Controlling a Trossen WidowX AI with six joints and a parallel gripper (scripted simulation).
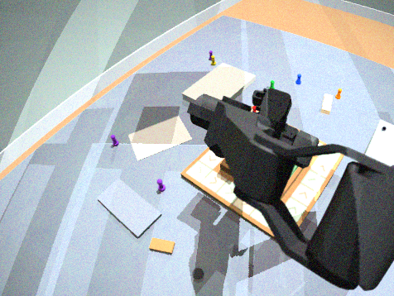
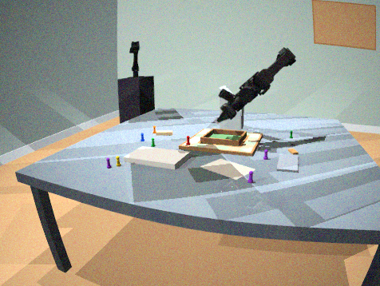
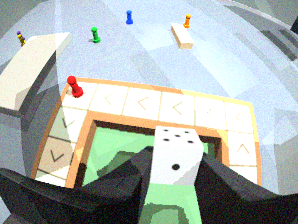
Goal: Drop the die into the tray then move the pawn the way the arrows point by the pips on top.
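My gripper tip is 130 mm short of the red pawn, 80 mm to the left of it and 60 mm above it. Round my gripper tip: white paper sheet: 280 mm ahead, 130 mm to the left, 90 mm below; then white die: right at my gripper tip; then green dice tray: 80 mm below, 30 mm to the left, 10 mm ahead.
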